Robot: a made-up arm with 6 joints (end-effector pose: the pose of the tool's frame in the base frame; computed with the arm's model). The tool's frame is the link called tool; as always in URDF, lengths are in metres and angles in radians.
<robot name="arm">
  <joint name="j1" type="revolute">
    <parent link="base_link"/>
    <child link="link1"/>
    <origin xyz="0 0 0.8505"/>
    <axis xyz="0 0 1"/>
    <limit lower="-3.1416" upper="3.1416" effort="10" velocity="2.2"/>
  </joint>
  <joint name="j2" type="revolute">
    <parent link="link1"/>
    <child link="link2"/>
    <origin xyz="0.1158 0 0" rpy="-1.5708 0 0"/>
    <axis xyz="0 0 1"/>
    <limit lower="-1.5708" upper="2.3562" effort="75" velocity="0.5"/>
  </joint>
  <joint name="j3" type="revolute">
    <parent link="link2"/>
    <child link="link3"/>
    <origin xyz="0 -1.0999 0" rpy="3.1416 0 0"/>
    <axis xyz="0 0 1"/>
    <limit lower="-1.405" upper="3.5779" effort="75" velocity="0.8"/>
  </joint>
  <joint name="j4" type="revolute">
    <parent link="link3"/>
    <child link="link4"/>
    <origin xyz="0 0.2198 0" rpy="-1.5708 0 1.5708"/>
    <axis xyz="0 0 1"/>
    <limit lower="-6.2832" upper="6.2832" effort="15" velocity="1.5"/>
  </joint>
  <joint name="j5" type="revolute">
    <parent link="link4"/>
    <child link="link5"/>
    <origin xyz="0 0 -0.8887" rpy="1.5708 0 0"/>
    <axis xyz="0 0 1"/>
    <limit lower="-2.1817" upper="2.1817" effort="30" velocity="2.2"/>
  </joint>
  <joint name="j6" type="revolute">
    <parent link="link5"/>
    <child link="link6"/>
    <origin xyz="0 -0.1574 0" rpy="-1.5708 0 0"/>
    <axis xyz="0 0 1"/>
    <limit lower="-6.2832" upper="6.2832" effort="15" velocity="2.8"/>
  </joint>
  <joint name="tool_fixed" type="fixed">
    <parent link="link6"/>
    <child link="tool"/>
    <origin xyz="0 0 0" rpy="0 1.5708 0"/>
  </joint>
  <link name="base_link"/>
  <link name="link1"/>
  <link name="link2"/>
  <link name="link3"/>
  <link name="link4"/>
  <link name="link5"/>
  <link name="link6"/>
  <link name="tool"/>
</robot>
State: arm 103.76 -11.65 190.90 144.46 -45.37 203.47
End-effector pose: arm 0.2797 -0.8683 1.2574 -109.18 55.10 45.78
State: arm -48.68 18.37 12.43 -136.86 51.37 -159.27
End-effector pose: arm 0.8992 -1.1502 1.9216 -32.05 80.78 -46.81
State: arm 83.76 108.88 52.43 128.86 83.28 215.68
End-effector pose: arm 0.0702 1.7621 -0.1941 -49.90 133.87 93.85
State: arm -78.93 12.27 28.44 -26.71 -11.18 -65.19
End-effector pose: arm 0.2626 -1.2710 2.4007 73.08 -61.25 -52.25
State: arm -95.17 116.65 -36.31 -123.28 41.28 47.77
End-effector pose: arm -0.1113 -0.2670 -0.2457 -57.68 -94.71 86.41
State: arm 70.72 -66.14 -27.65 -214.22 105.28 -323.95
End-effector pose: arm -0.1749 -0.2414 1.8965 57.90 118.36 -35.99
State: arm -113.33 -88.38 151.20 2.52 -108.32 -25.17
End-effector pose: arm 0.5277 1.2402 0.1222 -99.64 -85.00 -32.82
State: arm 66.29 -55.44 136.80 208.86 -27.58 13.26
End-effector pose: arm -0.7297 -1.5741 0.9793 11.99 66.26 -102.00
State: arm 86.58 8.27 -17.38 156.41 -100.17 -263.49
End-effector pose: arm 0.1339 1.2008 1.8924 130.40 -1.08 87.18
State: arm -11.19 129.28 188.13 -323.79 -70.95 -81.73
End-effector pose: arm 1.3250 -0.3517 1.0103 62.84 -19.69 -44.13
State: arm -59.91 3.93 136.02 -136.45 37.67 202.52
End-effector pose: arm -0.3579 0.4854 2.5992 -66.35 -67.32 -112.73
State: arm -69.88 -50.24 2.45 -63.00 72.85 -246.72
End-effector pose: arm -0.2607 0.3220 2.4723 -38.19 -42.21 -154.12
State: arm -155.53 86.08 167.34 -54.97 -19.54 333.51
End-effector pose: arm -1.0592 -0.5294 1.9795 -34.19 -70.49 -75.32
